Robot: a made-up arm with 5 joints.
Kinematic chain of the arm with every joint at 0, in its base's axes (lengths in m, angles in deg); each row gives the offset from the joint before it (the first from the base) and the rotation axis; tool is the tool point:
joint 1: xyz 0 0 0.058 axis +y
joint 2: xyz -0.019 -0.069 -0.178 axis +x
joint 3: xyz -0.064 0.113 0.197 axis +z
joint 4: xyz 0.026 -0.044 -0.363 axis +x
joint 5: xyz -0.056 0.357 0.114 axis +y
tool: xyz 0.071 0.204 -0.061
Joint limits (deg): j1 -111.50..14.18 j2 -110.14..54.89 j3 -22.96..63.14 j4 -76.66..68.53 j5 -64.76..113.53
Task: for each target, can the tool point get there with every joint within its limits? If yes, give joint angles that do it. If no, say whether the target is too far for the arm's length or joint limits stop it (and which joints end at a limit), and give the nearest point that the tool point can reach.
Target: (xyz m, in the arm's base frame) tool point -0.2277 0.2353 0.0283
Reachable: yes | joints -83.31 18.12 5.53 45.21 -17.16
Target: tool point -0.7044 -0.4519 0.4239
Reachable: no: joint limits stop it (at a limit: joint 1, joint 2, joint 3, joint 5) | nearest point -0.4022 -0.1759 0.2626 | short by 0.440 m
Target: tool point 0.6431 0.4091 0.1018
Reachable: yes | joints -99.42 -25.01 -6.99 -7.48 56.71
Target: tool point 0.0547 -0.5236 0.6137
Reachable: no: joint limits stop it (at a limit: joint 1, joint 2, joint 5) | nearest point -0.0232 -0.2664 0.3050 | short by 0.409 m
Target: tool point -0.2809 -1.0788 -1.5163
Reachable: no: too far | nearest point -0.1417 -0.5142 -0.7364 | short by 0.973 m
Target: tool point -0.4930 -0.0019 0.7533
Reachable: no: joint limits stop it (at a limit: joint 1, joint 2, joint 5) | nearest point -0.3358 0.0446 0.4009 | short by 0.389 m
